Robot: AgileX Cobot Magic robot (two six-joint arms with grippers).
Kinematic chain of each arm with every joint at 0, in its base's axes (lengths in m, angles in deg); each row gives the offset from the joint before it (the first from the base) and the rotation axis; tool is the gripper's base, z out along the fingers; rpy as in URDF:
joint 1: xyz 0 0 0.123 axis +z
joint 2: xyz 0 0 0 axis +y
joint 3: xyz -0.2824 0 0.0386 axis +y
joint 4: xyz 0.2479 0 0.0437 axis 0.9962 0 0.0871
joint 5: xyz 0 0 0 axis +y
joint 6: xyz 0.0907 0 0.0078 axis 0.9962 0 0.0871
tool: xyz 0 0 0 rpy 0 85 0
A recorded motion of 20 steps. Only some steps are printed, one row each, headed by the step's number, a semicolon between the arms.
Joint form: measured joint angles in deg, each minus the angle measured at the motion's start. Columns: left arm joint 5, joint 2, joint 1, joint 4, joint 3, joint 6; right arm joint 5, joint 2, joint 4, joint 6, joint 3, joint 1.
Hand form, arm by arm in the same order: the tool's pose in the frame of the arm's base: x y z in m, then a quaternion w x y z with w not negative. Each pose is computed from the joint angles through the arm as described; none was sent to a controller.
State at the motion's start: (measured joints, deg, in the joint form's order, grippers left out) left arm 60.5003 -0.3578 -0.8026 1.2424 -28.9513 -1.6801; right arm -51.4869 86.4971 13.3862 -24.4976 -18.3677 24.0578
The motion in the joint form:
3: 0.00 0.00 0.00 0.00 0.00 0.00; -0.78 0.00 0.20 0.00 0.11 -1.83
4: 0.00 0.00 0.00 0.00 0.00 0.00; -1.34 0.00 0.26 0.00 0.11 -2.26
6: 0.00 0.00 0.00 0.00 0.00 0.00; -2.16 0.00 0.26 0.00 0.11 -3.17
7: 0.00 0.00 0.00 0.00 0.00 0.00; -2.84 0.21 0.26 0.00 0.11 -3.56
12: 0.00 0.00 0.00 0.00 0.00 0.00; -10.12 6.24 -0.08 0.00 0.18 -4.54
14: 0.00 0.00 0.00 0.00 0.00 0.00; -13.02 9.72 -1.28 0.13 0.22 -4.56
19: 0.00 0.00 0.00 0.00 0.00 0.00; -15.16 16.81 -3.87 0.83 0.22 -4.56
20: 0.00 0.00 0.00 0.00 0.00 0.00; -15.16 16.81 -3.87 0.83 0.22 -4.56
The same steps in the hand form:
3: -0.0062 0.0018 0.2790 0.52858 -0.00696 0.84885 -0.00062; 0.2298 0.0756 0.1748 0.63116 -0.19788 0.74900 -0.03862
4: -0.0062 0.0018 0.2790 0.52858 -0.00696 0.84885 -0.00062; 0.2305 0.0738 0.1757 0.63468 -0.19349 0.74699 -0.04175
6: -0.0062 0.0018 0.2790 0.52858 -0.00696 0.84885 -0.00062; 0.2319 0.0700 0.1770 0.63975 -0.18597 0.74421 -0.04779
7: -0.0062 0.0018 0.2790 0.52858 -0.00696 0.84885 -0.00062; 0.2328 0.0684 0.1771 0.64265 -0.18262 0.74233 -0.05097
12: -0.0062 0.0018 0.2790 0.52858 -0.00696 0.84885 -0.00062; 0.2402 0.0656 0.1625 0.64963 -0.18023 0.73534 -0.06901
14: -0.0062 0.0018 0.2790 0.52858 -0.00696 0.84885 -0.00062; 0.2426 0.0676 0.1518 0.64632 -0.19202 0.73518 -0.07005
19: -0.0062 0.0018 0.2790 0.52858 -0.00696 0.84885 -0.00062; 0.2444 0.0719 0.1240 0.61503 -0.22006 0.75464 -0.06187
20: -0.0062 0.0018 0.2790 0.52858 -0.00696 0.84885 -0.00062; 0.2444 0.0719 0.1240 0.61503 -0.22006 0.75464 -0.06187

